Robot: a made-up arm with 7 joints. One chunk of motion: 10 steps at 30 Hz.
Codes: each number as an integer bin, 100 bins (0 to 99) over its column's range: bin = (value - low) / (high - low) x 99, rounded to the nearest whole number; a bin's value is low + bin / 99 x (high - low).
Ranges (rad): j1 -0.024..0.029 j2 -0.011..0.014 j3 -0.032..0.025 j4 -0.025..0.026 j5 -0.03..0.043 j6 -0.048..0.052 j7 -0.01..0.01
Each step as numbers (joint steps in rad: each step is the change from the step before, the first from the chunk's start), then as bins.
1 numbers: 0.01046 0.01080 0.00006 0.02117 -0.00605 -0.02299 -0.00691
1 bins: 64 86 56 90 32 25 15
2 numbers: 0.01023 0.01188 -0.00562 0.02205 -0.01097 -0.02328 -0.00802
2 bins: 64 91 46 91 26 24 10
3 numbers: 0.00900 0.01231 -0.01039 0.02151 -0.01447 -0.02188 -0.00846
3 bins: 62 92 38 90 21 26 8
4 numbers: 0.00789 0.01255 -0.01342 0.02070 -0.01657 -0.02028 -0.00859
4 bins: 60 93 32 89 18 27 7
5 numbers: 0.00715 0.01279 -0.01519 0.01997 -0.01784 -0.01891 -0.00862
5 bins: 58 94 29 87 16 29 7
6 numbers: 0.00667 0.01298 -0.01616 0.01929 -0.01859 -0.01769 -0.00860
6 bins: 57 95 28 86 15 30 7
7 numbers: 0.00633 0.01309 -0.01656 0.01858 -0.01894 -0.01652 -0.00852
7 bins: 57 95 27 85 15 31 7
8 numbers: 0.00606 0.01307 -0.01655 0.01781 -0.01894 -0.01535 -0.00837
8 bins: 56 95 27 83 15 32 8
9 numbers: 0.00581 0.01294 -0.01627 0.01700 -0.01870 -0.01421 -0.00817
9 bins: 56 95 27 82 15 33 9
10 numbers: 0.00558 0.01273 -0.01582 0.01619 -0.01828 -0.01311 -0.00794
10 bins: 55 94 28 80 16 35 10
